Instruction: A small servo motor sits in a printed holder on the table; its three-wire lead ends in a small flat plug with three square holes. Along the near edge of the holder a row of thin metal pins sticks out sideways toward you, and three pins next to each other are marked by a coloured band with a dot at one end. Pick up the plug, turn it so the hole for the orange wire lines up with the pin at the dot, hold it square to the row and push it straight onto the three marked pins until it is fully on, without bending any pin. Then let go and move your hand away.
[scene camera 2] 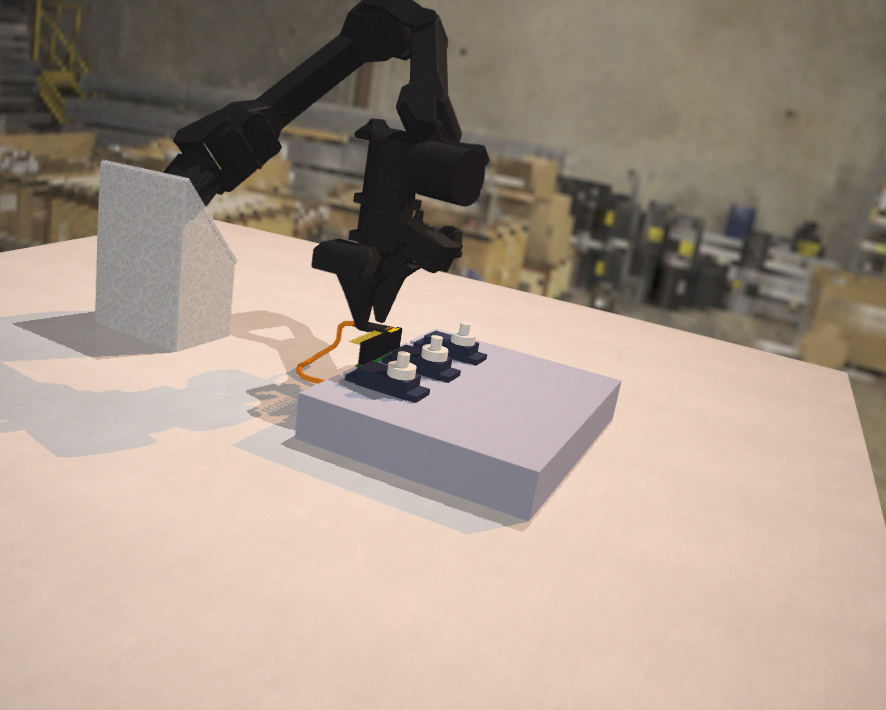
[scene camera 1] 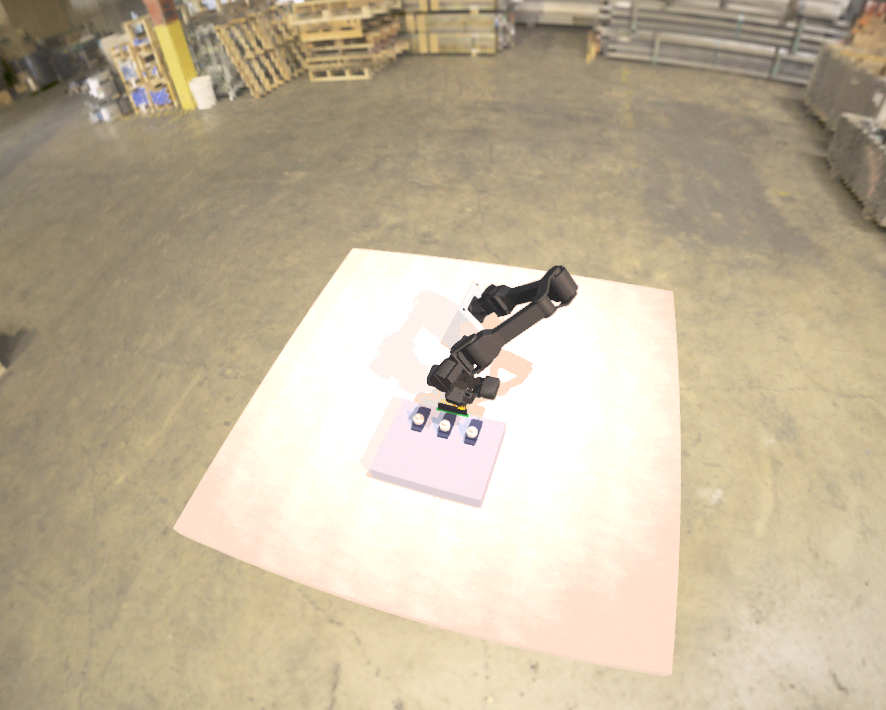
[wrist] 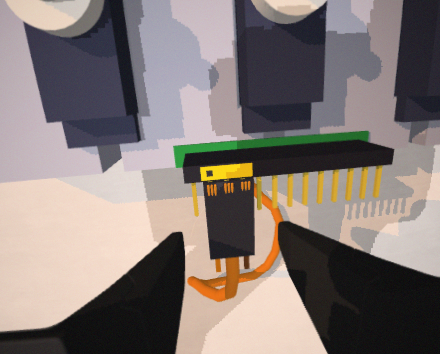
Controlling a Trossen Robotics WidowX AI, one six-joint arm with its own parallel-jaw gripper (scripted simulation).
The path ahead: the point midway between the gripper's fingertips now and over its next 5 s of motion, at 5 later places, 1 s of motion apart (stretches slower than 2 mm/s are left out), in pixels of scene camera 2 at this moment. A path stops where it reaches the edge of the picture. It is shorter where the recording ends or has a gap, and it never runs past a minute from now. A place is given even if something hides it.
The gripper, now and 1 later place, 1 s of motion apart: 370,325; 378,276
